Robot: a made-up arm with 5 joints.
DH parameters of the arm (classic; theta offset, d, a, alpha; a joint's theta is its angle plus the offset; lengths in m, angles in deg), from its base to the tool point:
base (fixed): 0 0.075 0 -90
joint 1: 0 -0.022 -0.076 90
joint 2: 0 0.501 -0.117 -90
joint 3: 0 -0.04 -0.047 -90
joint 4: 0 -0.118 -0.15 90
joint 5: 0 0.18 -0.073 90
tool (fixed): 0 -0.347 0 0
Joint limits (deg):
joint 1: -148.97..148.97
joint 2: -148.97..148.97
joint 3: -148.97..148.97
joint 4: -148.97..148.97
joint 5: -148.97..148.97
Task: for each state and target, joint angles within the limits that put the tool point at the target. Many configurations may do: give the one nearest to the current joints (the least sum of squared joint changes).
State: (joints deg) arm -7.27 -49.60 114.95 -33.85 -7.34
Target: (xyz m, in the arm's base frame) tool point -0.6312 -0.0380 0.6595
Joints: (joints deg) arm -40.66 -48.59 147.44 -45.48 -10.44
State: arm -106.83 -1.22 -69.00 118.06 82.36
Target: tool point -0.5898 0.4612 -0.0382
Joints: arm -94.63 -15.13 -66.40 84.93 64.96
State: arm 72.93 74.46 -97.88 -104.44 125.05
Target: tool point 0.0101 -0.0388 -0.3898
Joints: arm 103.12 113.00 -123.48 -85.22 108.93
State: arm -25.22 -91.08 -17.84 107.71 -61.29
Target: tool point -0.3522 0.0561 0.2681
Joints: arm -26.36 -105.99 2.54 114.54 -48.21
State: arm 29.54 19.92 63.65 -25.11 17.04
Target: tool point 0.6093 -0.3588 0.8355
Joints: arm 57.12 34.06 71.94 -37.54 36.09
